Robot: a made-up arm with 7 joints. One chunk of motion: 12 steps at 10 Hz.
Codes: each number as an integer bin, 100 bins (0 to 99) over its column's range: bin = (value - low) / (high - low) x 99, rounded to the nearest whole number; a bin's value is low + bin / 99 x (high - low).
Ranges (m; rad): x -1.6..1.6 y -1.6..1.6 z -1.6..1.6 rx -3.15..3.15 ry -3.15..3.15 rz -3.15..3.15
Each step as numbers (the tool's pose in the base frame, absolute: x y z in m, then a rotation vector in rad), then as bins.
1 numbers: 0.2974 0.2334 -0.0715 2.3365 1.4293 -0.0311
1 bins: 59 57 47 86 72 49
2 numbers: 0.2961 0.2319 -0.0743 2.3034 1.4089 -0.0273
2 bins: 59 57 47 86 72 49
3 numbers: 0.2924 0.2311 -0.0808 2.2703 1.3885 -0.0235
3 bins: 59 57 47 85 71 49
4 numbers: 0.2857 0.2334 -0.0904 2.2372 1.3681 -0.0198
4 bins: 58 57 47 85 71 49
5 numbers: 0.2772 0.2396 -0.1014 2.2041 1.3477 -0.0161
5 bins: 58 57 46 84 71 49
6 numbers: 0.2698 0.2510 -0.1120 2.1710 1.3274 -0.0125
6 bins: 58 57 46 84 70 49
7 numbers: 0.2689 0.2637 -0.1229 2.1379 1.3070 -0.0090
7 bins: 58 58 46 83 70 49
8 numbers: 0.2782 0.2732 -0.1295 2.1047 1.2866 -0.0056
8 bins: 58 58 45 83 70 49
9 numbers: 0.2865 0.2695 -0.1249 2.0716 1.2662 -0.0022
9 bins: 58 58 46 82 69 49
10 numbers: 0.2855 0.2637 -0.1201 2.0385 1.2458 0.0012
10 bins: 58 58 46 82 69 50
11 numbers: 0.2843 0.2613 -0.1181 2.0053 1.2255 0.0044
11 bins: 58 58 46 81 69 50
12 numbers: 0.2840 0.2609 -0.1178 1.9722 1.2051 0.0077
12 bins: 58 58 46 80 68 50
